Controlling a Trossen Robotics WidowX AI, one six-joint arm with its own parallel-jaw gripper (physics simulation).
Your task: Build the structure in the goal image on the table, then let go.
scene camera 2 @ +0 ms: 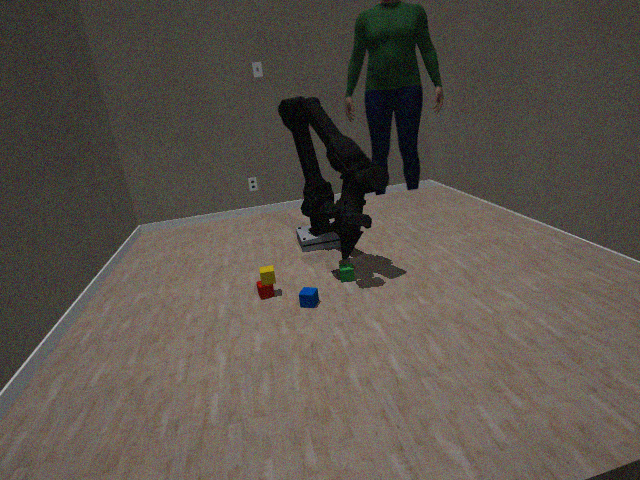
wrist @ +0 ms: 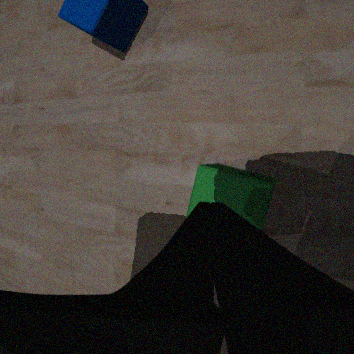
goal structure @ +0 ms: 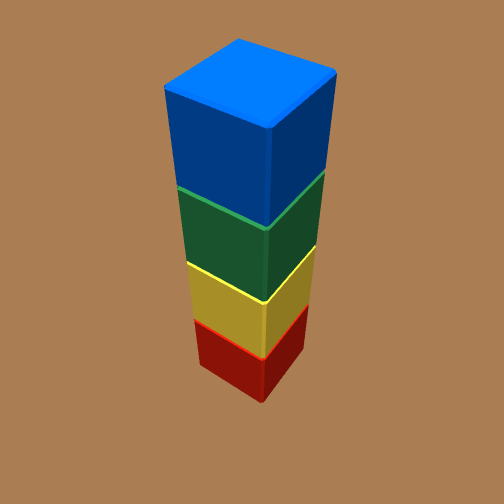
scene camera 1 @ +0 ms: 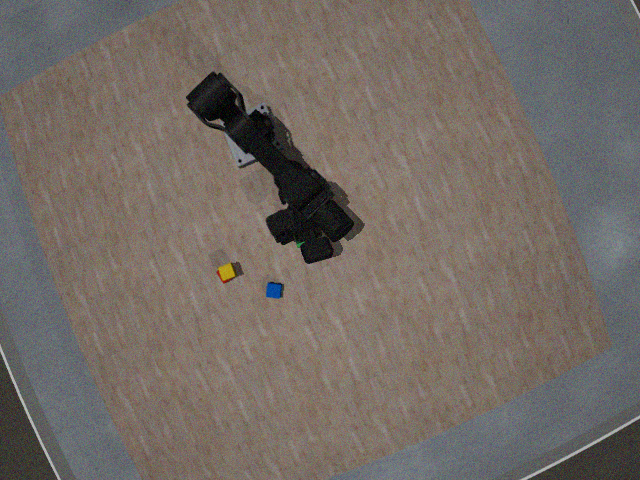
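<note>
A yellow cube (scene camera 1: 226, 271) (scene camera 2: 267, 274) sits on top of a red cube (scene camera 2: 265, 290), slightly offset. A blue cube (scene camera 1: 273, 290) (scene camera 2: 308, 297) (wrist: 100, 15) stands alone on the table beside this stack. A green cube (scene camera 1: 299, 244) (scene camera 2: 346, 273) (wrist: 204, 185) rests on the table, apart from the others and mostly hidden by the arm in scene camera 1. My gripper (scene camera 2: 345, 257) (wrist: 208, 213) is shut with its fingertips together and nothing between them. The tips are right at the green cube, close to its top in scene camera 2, and cover part of it in the wrist view.
The arm's grey base plate (scene camera 1: 239, 159) (scene camera 2: 310, 245) is behind the cubes in scene camera 2. A person (scene camera 2: 392, 51) in a green top stands beyond the arm near the wall. The arm's shadow falls around the green cube.
</note>
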